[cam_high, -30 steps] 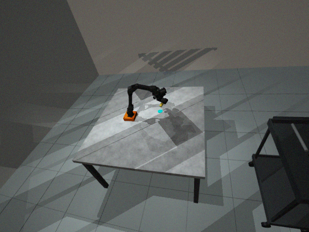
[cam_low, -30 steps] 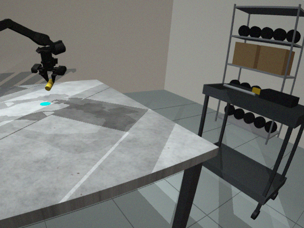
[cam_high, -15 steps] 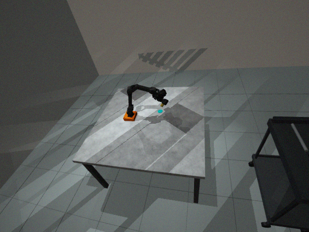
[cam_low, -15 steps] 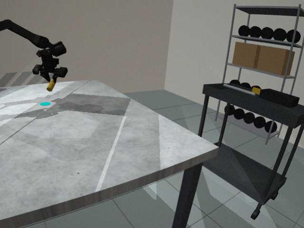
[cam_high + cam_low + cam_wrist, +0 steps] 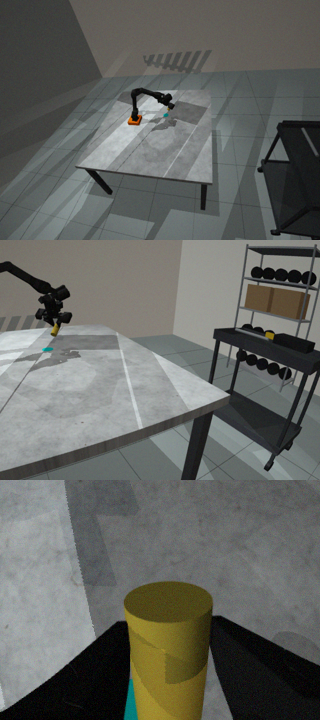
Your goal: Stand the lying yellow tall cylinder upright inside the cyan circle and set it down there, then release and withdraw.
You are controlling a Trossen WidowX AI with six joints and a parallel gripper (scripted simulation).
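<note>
The cyan circle lies 6 cm behind my gripper tip, 4 cm to the right of it and 11 cm below it. Round my gripper tip: yellow tall cylinder 1 cm behind, 1 cm to the right, 2 cm below.
</note>
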